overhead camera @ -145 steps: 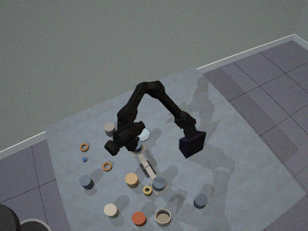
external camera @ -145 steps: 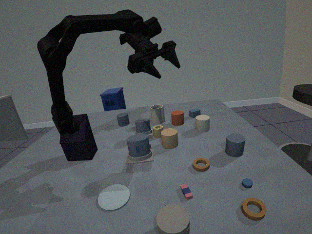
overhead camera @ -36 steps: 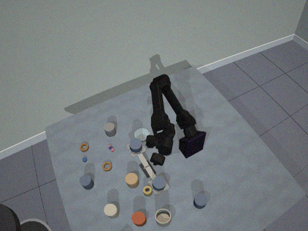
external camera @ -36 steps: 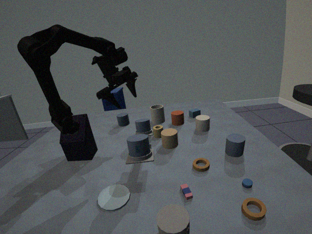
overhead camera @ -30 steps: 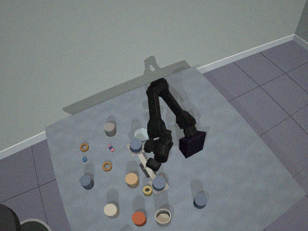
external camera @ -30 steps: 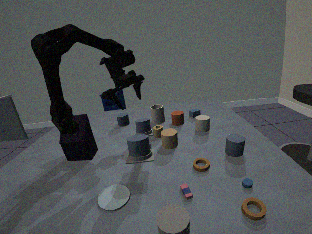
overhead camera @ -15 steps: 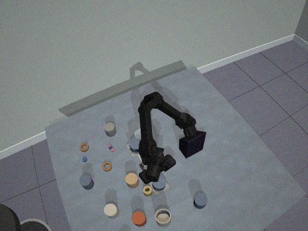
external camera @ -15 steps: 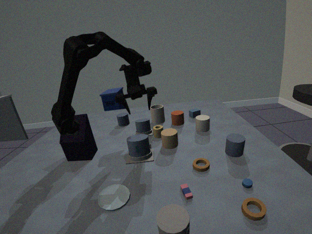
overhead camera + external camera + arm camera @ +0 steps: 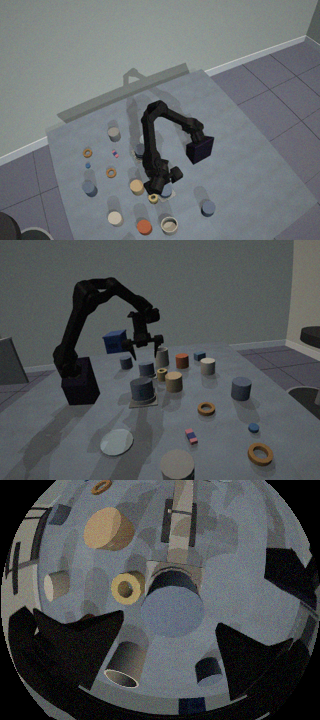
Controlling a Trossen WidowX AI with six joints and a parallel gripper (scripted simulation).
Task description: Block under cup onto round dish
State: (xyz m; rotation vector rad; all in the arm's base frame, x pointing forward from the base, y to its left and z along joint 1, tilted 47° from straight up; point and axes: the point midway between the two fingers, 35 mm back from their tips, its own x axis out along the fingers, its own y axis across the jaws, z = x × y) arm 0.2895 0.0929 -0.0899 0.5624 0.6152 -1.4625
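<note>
Now: gripper tip 70 mm above the grey block. Round my gripper tip: balance (10 mm ahead, 140 mm to the right, 80 mm below); orange cylinder (180 mm ahead, 140 mm to the left, 80 mm below); tan cylinder (110 mm ahead, 80 mm to the right, 80 mm below).
</note>
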